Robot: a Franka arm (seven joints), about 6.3 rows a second.
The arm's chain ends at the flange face. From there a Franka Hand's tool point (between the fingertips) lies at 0.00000 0.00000 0.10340 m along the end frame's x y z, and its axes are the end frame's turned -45 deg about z.
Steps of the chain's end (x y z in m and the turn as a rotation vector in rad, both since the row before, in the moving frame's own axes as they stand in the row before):
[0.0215, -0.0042, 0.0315, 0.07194, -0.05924, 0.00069]
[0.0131, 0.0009, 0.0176, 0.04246, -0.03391, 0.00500]
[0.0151, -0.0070, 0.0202, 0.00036, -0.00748, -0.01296]
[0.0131, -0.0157, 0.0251, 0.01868, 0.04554, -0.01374]
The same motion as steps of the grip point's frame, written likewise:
[0.0191, 0.0027, 0.0311, 0.09276, 0.00898, 0.00069]
[0.0093, 0.0043, 0.0174, 0.05400, 0.00605, 0.00500]
[0.0151, 0.0052, 0.0202, 0.00554, -0.00503, -0.01296]
[0.0251, 0.0001, 0.0250, -0.01899, 0.04541, -0.01374]

